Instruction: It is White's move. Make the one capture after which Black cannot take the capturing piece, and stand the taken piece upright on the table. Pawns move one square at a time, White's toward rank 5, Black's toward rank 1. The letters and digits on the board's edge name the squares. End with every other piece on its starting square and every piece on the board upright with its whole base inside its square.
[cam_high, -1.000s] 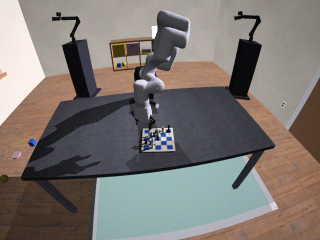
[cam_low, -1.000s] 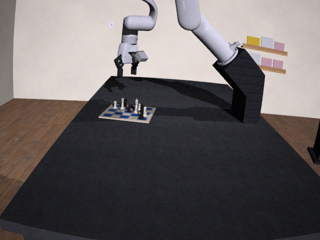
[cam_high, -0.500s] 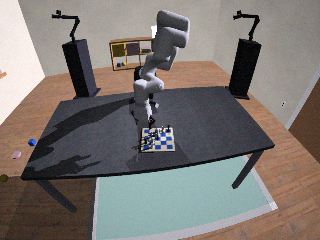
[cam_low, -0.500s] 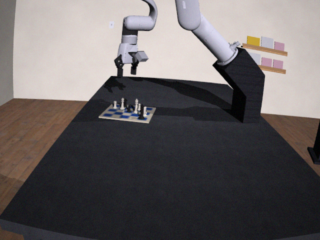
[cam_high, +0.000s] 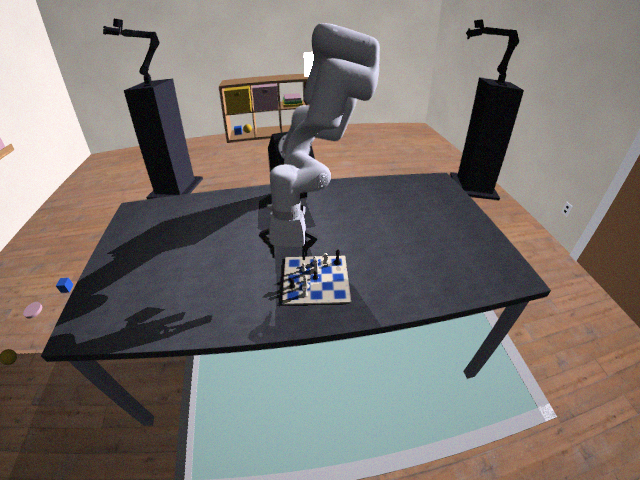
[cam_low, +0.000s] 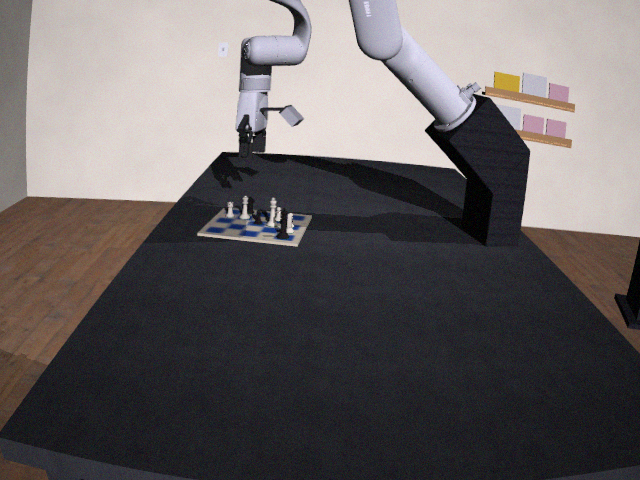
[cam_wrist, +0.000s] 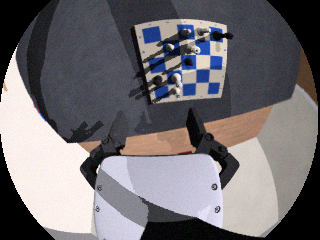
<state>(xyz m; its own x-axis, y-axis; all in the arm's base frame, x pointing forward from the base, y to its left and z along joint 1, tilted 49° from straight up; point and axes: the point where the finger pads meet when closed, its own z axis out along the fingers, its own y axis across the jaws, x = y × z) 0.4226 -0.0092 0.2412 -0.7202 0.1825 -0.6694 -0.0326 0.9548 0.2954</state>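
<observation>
The blue-and-cream chessboard lies 5 cm behind my hand, 7 cm to the left of it and 15 cm below it. From my hand the other things lie so: white piece: 9 cm behind, 7 cm to the left, 12 cm below.
</observation>
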